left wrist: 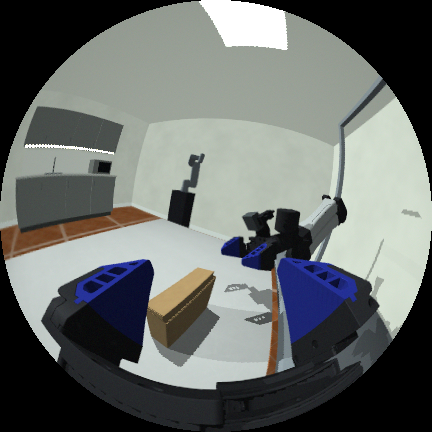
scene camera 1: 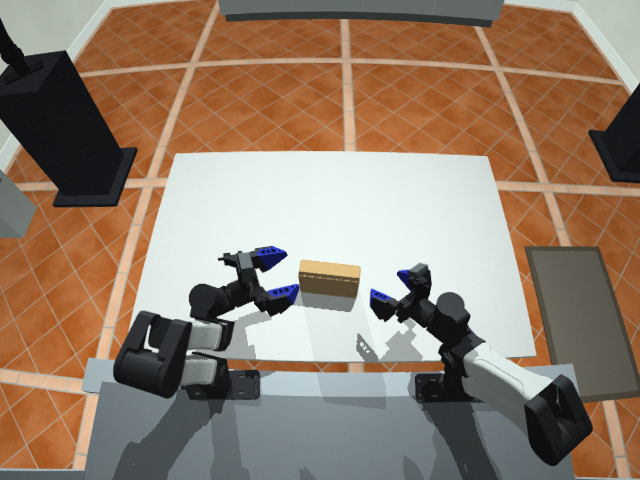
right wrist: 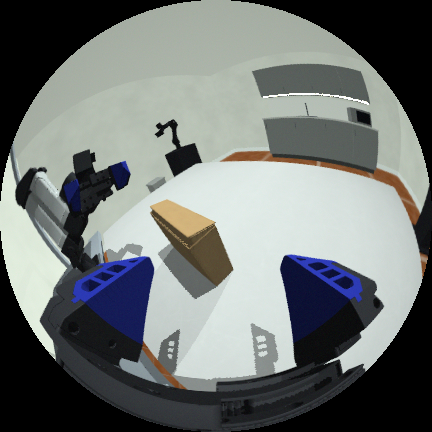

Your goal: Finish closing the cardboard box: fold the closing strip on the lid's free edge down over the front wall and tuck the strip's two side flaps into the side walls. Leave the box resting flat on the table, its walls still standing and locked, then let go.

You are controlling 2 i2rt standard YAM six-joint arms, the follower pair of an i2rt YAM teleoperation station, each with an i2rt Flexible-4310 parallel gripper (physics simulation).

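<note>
The cardboard box (scene camera 1: pixel 328 282) (left wrist: pixel 184 306) (right wrist: pixel 210 254) stands on the white table, its lid lying over the top. The closing strip (scene camera 1: pixel 329 277) (left wrist: pixel 192 299) (right wrist: pixel 171 229) runs along the top of the front wall, with a serrated lower edge. In the right wrist view a narrow wedge-shaped gap shows under the lid at the near end. Whether the side flaps are tucked in cannot be told. My left gripper (scene camera 1: pixel 292 272) (left wrist: pixel 215 268) is open and empty, left of the box. My right gripper (scene camera 1: pixel 385 284) (right wrist: pixel 216 265) is open and empty, right of the box. Neither touches it.
The white table (scene camera 1: pixel 330 206) carries the box. The grey robot base (scene camera 1: pixel 341 428) runs along its front edge. Black pedestals (scene camera 1: pixel 56 129) (scene camera 1: pixel 622 139) stand on the floor at left and right. A brown-grey panel (scene camera 1: pixel 584 320) lies right of the table.
</note>
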